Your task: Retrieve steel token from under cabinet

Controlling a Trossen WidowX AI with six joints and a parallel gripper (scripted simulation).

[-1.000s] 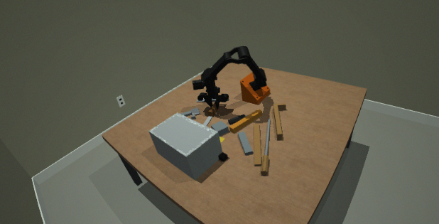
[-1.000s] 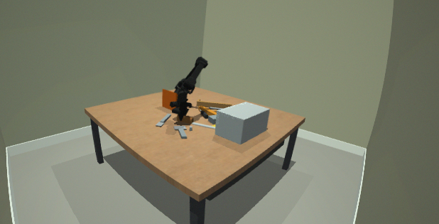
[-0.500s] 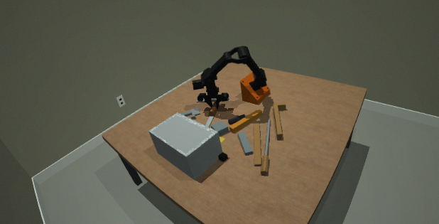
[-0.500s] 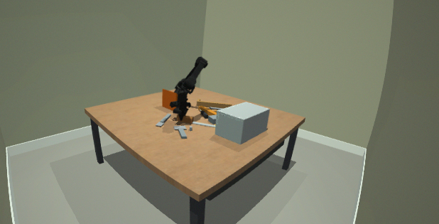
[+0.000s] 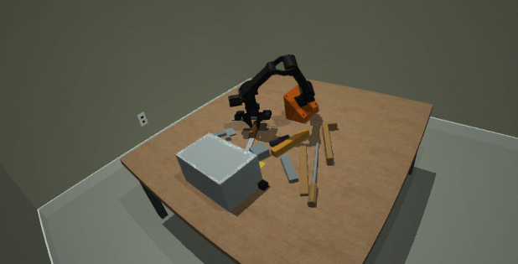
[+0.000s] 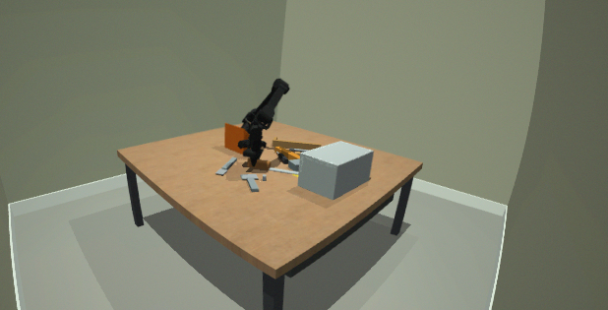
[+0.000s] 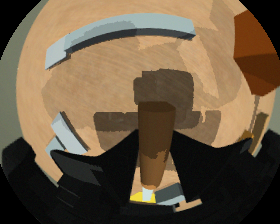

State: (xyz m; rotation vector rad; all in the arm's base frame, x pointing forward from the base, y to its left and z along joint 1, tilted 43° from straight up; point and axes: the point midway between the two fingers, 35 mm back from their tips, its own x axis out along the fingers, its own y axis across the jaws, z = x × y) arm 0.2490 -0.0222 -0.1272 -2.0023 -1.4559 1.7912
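Right now the orange bar is 240 mm to the left of my gripper tip, 20 mm behind it and 10 mm above it. Round my gripper tip: grey block (170 mm to the left, 130 mm ahead, 10 mm above); then wooden stick (400 mm to the left, 80 mm ahead); then grey t-piece (130 mm ahead, 120 mm to the right).
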